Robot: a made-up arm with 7 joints. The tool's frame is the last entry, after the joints. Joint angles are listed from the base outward. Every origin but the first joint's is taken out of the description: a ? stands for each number. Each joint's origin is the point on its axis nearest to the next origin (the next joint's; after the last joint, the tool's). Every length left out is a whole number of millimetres.
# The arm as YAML. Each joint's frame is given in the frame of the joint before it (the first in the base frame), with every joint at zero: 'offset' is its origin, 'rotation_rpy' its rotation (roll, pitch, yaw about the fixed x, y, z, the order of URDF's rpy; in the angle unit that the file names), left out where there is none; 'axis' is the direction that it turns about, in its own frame. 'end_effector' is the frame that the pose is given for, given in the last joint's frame.
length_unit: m
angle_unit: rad
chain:
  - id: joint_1
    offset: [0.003, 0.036, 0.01]
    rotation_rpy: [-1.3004, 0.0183, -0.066]
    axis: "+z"
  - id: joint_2
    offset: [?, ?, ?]
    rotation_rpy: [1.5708, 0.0, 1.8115]
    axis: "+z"
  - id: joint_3
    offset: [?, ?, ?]
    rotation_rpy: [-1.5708, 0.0, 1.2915]
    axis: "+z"
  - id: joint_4
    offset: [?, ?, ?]
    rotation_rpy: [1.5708, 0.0, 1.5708]
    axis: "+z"
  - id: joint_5
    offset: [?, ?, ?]
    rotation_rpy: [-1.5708, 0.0, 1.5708]
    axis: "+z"
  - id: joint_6
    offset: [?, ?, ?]
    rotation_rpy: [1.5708, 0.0, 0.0]
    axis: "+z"
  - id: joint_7
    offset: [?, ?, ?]
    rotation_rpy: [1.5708, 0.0, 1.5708]
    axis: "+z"
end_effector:
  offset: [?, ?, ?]
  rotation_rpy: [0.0, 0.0, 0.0]
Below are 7 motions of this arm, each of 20 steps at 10 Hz.
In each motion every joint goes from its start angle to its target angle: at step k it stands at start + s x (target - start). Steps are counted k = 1, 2, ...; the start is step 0. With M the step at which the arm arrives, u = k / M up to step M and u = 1 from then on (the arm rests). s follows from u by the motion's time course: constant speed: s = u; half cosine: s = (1 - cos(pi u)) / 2; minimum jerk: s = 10 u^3 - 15 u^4 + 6 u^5.
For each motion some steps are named. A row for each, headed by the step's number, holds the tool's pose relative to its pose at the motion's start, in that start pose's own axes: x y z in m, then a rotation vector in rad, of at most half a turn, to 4 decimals.
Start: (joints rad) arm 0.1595 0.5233 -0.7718 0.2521 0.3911 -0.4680 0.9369
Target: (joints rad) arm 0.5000 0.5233 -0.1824 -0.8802 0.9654 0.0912 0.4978
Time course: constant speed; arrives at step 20
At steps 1, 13, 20:
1: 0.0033 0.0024 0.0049 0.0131 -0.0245 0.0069
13: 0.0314 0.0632 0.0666 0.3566 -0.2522 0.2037
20: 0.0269 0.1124 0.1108 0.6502 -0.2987 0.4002

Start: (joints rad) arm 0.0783 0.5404 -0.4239 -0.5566 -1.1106 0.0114 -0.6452
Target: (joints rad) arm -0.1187 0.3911 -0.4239 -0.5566 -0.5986 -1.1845 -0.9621
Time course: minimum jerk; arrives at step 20
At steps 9, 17, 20:
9: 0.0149 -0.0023 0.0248 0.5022 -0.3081 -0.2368
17: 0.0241 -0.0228 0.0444 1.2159 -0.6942 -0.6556
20: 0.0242 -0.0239 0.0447 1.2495 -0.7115 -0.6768

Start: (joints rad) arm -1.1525 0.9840 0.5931 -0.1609 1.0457 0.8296 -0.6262
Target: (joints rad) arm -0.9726 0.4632 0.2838 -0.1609 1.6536 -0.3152 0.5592
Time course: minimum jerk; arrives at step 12
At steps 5, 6, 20:
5: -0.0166 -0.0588 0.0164 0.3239 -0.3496 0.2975
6: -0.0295 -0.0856 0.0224 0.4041 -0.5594 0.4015
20: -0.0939 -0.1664 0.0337 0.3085 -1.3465 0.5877

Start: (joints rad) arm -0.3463 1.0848 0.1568 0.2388 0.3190 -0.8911 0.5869
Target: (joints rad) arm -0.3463 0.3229 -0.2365 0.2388 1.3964 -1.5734 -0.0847
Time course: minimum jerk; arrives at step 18
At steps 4, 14, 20:
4: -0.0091 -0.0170 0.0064 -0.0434 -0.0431 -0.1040
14: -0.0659 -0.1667 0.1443 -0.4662 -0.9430 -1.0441
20: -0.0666 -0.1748 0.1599 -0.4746 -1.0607 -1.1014

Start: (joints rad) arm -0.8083 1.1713 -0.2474 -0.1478 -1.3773 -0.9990 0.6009
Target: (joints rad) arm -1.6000 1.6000 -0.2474 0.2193 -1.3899 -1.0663 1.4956
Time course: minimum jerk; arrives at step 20
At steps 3, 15, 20:
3: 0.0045 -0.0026 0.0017 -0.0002 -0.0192 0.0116
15: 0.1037 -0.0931 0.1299 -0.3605 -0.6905 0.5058
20: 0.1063 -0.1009 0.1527 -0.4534 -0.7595 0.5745

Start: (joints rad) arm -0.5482 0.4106 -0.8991 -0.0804 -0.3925 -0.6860 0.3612
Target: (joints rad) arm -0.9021 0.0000 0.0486 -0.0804 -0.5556 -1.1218 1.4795
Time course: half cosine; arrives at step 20
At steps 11, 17, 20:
11: 0.0786 0.0442 0.0667 -0.3502 -0.7342 0.9556
17: 0.0900 0.0702 0.1055 -0.8631 -1.0795 1.4853
20: 0.0897 0.0737 0.1099 -0.9570 -1.1187 1.5548

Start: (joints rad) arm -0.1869 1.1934 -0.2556 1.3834 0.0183 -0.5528 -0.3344
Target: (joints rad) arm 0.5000 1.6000 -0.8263 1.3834 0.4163 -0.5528 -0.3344
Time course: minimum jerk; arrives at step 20
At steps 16, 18, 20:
16: -0.1232 0.0290 -0.0984 0.9854 0.8276 -0.8909
18: -0.1301 0.0332 -0.1001 1.0333 0.8681 -0.9463
20: -0.1313 0.0340 -0.1004 1.0416 0.8751 -0.9560

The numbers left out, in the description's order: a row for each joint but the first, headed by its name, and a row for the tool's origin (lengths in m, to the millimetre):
joint_2: -0.003 0.013 0.0
joint_3: 0.18 -0.046 0.0
joint_4: 0.002 -0.019 0.0
joint_5: -0.131 -0.009 0.0
joint_6: 0.0 0.0 0.0
joint_7: 0.0 0.043 0.0
tool: 0.0 0.0 0.0

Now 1 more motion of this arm.
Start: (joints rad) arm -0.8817 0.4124 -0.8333 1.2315 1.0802 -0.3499 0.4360
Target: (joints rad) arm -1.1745 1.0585 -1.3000 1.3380 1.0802 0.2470 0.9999
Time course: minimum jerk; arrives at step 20
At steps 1, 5, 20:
1: -0.0001 0.0000 -0.0003 0.0012 0.0010 0.0003
5: -0.0098 0.0033 -0.0246 0.1050 0.0865 0.0251
20: -0.1616 0.0785 -0.1903 1.1505 0.6097 0.1766

